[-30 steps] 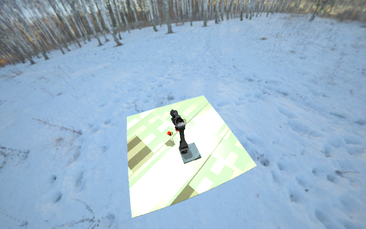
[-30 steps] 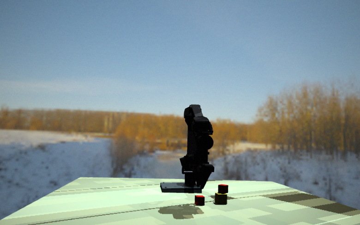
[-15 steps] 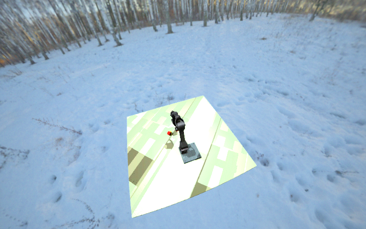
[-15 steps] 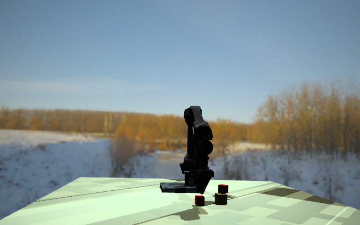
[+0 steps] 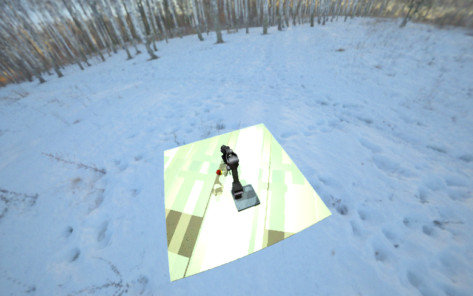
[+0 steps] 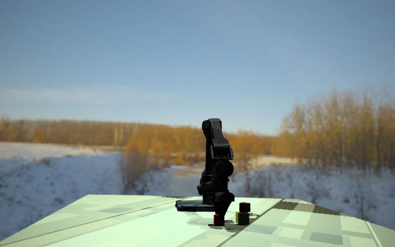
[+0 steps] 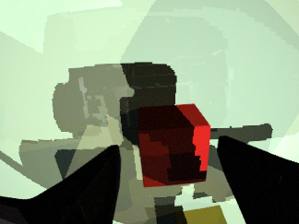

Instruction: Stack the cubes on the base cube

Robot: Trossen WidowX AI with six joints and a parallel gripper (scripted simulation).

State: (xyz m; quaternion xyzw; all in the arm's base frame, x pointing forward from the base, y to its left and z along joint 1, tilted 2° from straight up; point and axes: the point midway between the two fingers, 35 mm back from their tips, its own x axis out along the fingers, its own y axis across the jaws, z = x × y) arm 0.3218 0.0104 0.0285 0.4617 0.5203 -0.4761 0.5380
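My gripper tip is 9 cm to the right of the yellow base cube and 4 cm past it.
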